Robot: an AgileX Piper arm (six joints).
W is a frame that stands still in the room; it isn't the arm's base.
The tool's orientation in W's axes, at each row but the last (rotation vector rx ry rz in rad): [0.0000, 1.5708, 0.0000]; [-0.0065, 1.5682, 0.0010]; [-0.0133, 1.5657, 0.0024]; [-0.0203, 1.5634, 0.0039]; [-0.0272, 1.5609, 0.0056]
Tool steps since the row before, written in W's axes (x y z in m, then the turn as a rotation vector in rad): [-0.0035, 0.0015, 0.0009, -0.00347, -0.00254, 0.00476]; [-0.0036, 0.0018, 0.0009, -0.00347, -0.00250, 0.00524]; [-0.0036, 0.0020, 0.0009, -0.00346, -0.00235, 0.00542]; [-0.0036, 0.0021, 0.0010, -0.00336, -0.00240, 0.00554]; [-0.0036, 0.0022, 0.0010, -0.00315, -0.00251, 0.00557]
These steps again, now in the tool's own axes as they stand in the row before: [-0.0009, 0.0015, -0.0035, -0.00476, -0.00254, -0.00347]; [-0.0009, 0.0018, -0.0036, -0.00524, -0.00250, -0.00347]; [-0.0009, 0.0020, -0.0036, -0.00542, -0.00235, -0.00346]; [-0.0010, 0.0021, -0.0036, -0.00554, -0.00241, -0.00336]; [-0.0011, 0.0023, -0.0035, -0.00557, -0.00252, -0.00315]
